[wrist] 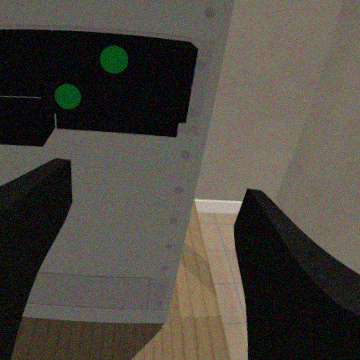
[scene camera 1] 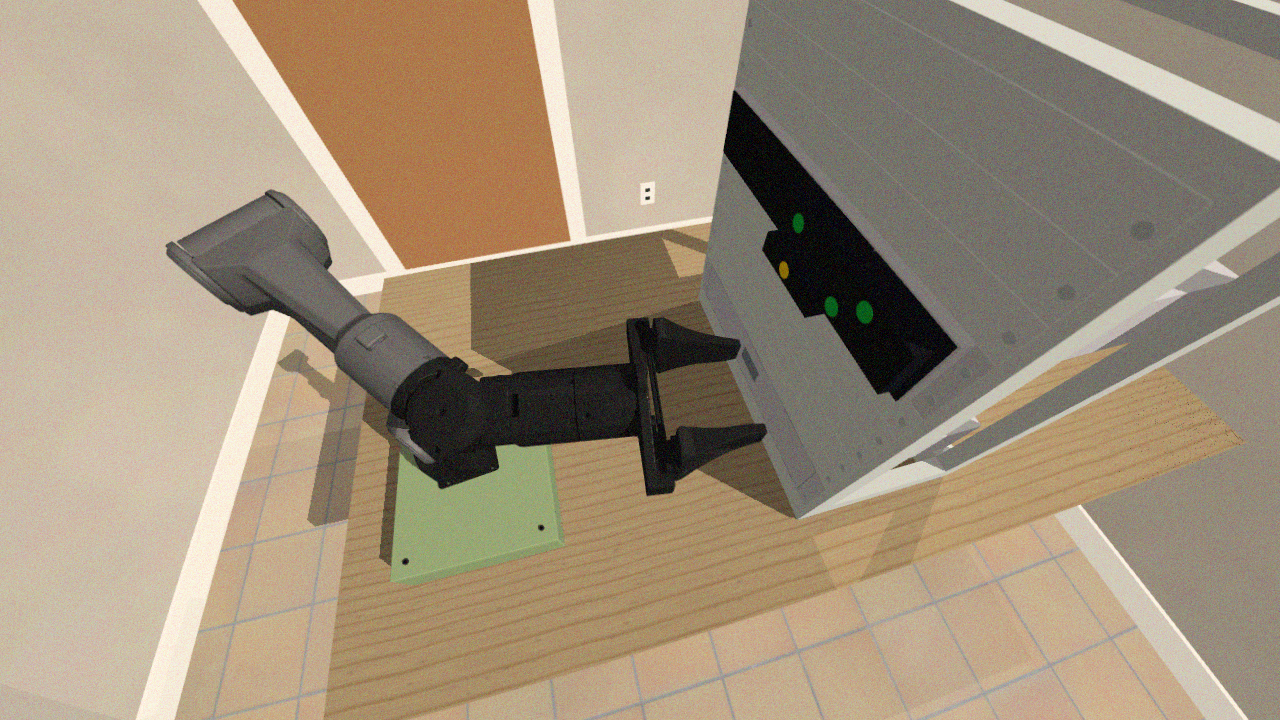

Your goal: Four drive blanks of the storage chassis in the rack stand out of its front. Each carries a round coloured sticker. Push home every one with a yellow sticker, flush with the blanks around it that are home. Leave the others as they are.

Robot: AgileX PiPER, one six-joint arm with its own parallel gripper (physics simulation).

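The black storage chassis sits in the grey rack. One yellow sticker shows on a blank at the lower edge of a protruding dark part; it does not show in the wrist view. A green sticker is above it. A second green sticker and a third green sticker are farther right. The dark blanks' outlines are hard to tell. My gripper is open and empty, in front of the rack's lower panel, below the chassis.
A plain grey panel covers the rack front below the chassis. The rack stands on the wooden table top. The arm's green base plate lies left of the rack. A wall rises beyond the rack's right edge in the wrist view.
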